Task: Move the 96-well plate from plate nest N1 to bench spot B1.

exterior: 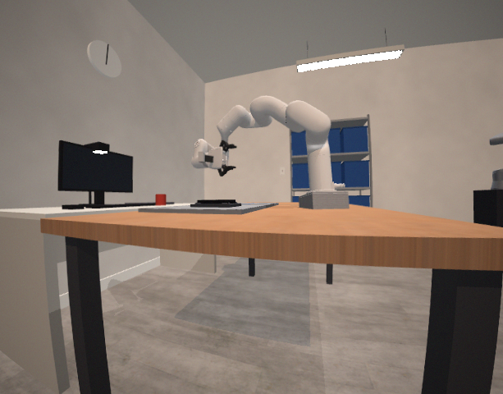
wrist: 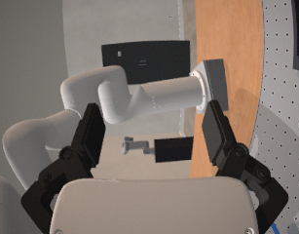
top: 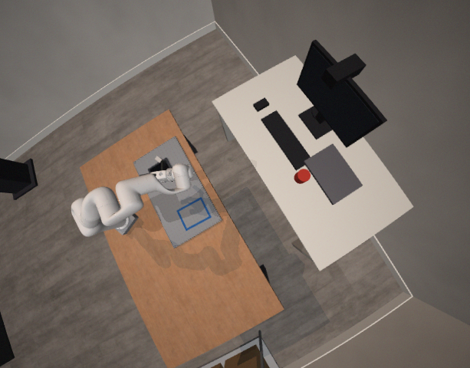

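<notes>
My gripper is now 2 cm short of the black 96-well plate, 10 cm to the right of it and 20 cm above it. The rest, counted from my hand: dark plate nest N1 (2 cm ahead, 10 cm to the left, 21 cm below).
</notes>
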